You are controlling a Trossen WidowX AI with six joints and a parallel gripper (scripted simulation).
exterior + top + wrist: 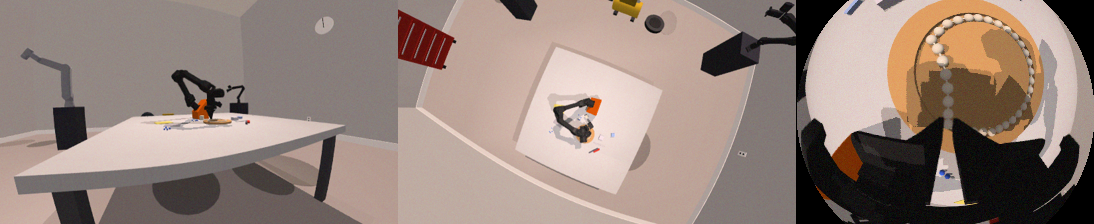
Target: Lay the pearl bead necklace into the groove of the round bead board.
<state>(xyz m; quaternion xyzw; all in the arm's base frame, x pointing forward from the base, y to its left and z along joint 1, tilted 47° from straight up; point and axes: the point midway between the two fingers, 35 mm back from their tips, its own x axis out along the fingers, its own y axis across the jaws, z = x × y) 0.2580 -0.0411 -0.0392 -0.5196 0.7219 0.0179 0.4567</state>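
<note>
Right now the round tan bead board is 60 mm ahead of my gripper tip, 20 mm to the left of it and 10 mm below it. Round my gripper tip: tool 200 mm ahead, 170 mm to the left, 10 mm below; white square 40 mm ahead, 190 mm to the left; pale blue cube 20 mm behind, 300 mm to the left, 10 mm below.
</note>
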